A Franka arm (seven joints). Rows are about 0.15 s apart.
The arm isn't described. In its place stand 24 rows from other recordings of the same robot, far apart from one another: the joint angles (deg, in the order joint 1, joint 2, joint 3, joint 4, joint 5, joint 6, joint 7), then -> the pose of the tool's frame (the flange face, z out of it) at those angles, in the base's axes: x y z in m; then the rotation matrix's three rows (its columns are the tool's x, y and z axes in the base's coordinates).
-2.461 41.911 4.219 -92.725 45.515 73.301 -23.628 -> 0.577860, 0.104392, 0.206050; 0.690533, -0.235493, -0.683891; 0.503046, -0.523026, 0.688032; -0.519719, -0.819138, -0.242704
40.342 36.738 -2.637 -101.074 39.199 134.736 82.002 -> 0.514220, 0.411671, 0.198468; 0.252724, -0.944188, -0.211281; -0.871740, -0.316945, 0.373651; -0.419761, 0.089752, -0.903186
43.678 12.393 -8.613 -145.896 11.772 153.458 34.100 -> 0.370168, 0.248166, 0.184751; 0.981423, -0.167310, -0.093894; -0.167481, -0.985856, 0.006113; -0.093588, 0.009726, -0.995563
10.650 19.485 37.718 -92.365 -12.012 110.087 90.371 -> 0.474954, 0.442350, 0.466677; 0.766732, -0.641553, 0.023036; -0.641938, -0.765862, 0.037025; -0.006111, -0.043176, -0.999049
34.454 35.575 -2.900 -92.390 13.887 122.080 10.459 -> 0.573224, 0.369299, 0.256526; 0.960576, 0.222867, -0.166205; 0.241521, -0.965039, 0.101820; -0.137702, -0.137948, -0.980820
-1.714 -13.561 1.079 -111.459 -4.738 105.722 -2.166 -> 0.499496, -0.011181, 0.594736; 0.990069, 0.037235, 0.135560; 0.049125, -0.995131, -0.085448; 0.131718, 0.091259, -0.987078
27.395 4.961 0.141 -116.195 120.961 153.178 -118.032 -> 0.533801, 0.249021, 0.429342; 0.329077, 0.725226, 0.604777; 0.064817, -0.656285, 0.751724; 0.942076, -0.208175, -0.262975
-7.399 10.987 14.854 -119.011 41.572 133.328 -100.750 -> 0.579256, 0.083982, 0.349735; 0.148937, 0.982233, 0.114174; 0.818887, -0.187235, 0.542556; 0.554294, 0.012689, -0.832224
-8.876 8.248 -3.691 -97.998 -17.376 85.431 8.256 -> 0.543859, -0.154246, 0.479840; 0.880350, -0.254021, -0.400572; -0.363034, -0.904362, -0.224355; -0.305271, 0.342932, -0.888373
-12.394 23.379 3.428 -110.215 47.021 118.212 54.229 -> 0.602761, -0.057606, 0.272246; -0.026006, -0.999012, 0.036027; -0.745200, 0.043396, 0.665428; -0.666334, -0.009543, -0.745593
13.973 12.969 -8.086 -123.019 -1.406 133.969 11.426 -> 0.558716, 0.058011, 0.294798; 0.996768, -0.075488, -0.027496; -0.076850, -0.995664, -0.052409; -0.023420, 0.054353, -0.998247
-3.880 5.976 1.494 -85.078 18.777 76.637 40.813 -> 0.560260, 0.015954, 0.595325; 0.705238, -0.669034, -0.234590; -0.591419, -0.737642, 0.325742; -0.390976, -0.090985, -0.915893
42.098 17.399 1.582 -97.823 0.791 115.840 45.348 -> 0.466878, 0.444891, 0.414909; 0.999316, -0.036432, -0.006347; -0.036281, -0.999088, 0.022512; -0.007162, -0.022267, -0.999726
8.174 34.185 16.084 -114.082 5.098 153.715 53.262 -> 0.567293, 0.247460, 0.179439; 0.804340, -0.593106, 0.035528; -0.585001, -0.780048, 0.222034; -0.103976, -0.199375, -0.974391
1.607 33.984 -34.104 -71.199 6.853 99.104 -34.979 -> 0.648761, -0.279586, 0.462033; 0.987502, 0.111828, -0.111057; 0.092412, -0.981658, -0.166758; -0.127668, 0.154411, -0.979723
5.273 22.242 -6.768 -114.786 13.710 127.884 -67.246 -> 0.588773, -0.006647, 0.251691; 0.551182, 0.822966, -0.137572; 0.833078, -0.533563, 0.145913; 0.046678, -0.195033, -0.979685
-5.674 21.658 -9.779 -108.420 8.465 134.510 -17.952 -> 0.615670, -0.161285, 0.315459; 0.994651, -0.040025, 0.095224; -0.042018, -0.998936, 0.019016; 0.094361, -0.022916, -0.995274
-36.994 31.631 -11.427 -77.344 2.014 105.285 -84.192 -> 0.491385, -0.507390, 0.405153; 0.798576, 0.595301, -0.088844; 0.597099, -0.802131, -0.007658; -0.075823, -0.046933, -0.996016
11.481 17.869 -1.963 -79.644 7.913 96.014 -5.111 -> 0.640490, 0.124165, 0.531637; 0.970850, 0.235326, -0.045527; 0.239189, -0.963456, 0.120586; -0.015486, -0.127961, -0.991658
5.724 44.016 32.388 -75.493 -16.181 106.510 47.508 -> 0.630643, 0.348149, 0.317051; 0.970742, -0.175766, -0.163607; -0.173336, -0.984432, 0.029128; -0.166180, 0.000083, -0.986095
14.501 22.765 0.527 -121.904 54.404 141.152 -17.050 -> 0.549362, 0.146310, 0.214358; 0.976786, -0.213714, 0.014673; -0.188232, -0.823582, 0.535052; -0.102264, -0.525393, -0.844692
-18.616 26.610 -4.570 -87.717 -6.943 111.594 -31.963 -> 0.626869, -0.269017, 0.386062; 0.972565, 0.211323, -0.097257; 0.199385, -0.972611, -0.119474; -0.119841, 0.096805, -0.988062
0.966 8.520 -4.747 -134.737 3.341 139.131 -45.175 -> 0.503238, -0.033466, 0.262140; 0.777973, 0.624528, -0.068724; 0.627352, -0.778141, 0.030443; -0.034464, -0.066798, -0.997171
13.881 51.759 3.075 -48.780 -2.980 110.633 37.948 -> 0.768751, 0.211298, 0.385203; 0.917464, -0.358957, 0.171495; -0.370687, -0.927852, 0.041012; 0.144400, -0.101198, -0.984331
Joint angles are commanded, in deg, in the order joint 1, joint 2, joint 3, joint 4, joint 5, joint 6, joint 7. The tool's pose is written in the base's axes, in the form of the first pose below.
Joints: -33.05, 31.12, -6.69, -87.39, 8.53, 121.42, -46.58
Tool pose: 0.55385, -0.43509, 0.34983; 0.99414, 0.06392, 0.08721; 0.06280, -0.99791, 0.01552; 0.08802, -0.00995, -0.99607
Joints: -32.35, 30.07, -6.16, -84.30, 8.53, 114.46, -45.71
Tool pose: 0.56244, -0.42006, 0.37680; 0.99518, 0.08027, 0.05635; 0.07691, -0.99526, 0.05952; 0.06086, -0.05489, -0.99664
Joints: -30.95, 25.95, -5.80, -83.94, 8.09, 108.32, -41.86
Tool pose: 0.56281, -0.39376, 0.42013; 0.99792, 0.05413, 0.03500; 0.05098, -0.99504, 0.08547; 0.03945, -0.08351, -0.99573
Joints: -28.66, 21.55, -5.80, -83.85, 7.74, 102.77, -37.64
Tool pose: 0.56249, -0.36050, 0.46465; 0.99939, 0.02986, 0.01829; 0.02785, -0.99443, 0.10169; 0.02123, -0.10112, -0.99465
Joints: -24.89, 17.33, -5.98, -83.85, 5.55, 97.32, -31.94
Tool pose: 0.56344, -0.31635, 0.50495; 0.99972, 0.00584, -0.02273; 0.00784, -0.99600, 0.08902; -0.02212, -0.08918, -0.99577
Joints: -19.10, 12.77, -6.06, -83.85, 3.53, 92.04, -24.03
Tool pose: 0.56686, -0.25188, 0.54768; 0.99819, -0.02449, -0.05489; -0.02074, -0.99748, 0.06787; -0.05641, -0.06661, -0.99618
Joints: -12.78, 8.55, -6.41, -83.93, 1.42, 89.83, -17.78
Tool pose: 0.56775, -0.18951, 0.58858; 0.99889, -0.02467, -0.04012; -0.02378, -0.99946, 0.02259; -0.04065, -0.02161, -0.99894
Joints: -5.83, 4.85, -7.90, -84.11, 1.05, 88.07, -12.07
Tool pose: 0.56230, -0.13156, 0.62243; 0.99952, -0.02815, -0.01273; -0.02802, -0.99956, 0.01000; -0.01301, -0.00963, -0.99987
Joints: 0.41, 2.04, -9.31, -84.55, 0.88, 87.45, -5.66
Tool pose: 0.55535, -0.08336, 0.64565; 0.99832, -0.05551, 0.01677; -0.05563, -0.99843, 0.00708; 0.01635, -0.00800, -0.99983
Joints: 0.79, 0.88, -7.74, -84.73, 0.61, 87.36, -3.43
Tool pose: 0.55123, -0.06532, 0.65517; 0.99767, -0.06059, 0.03149; -0.06077, -0.99814, 0.00479; 0.03114, -0.00670, -0.99949
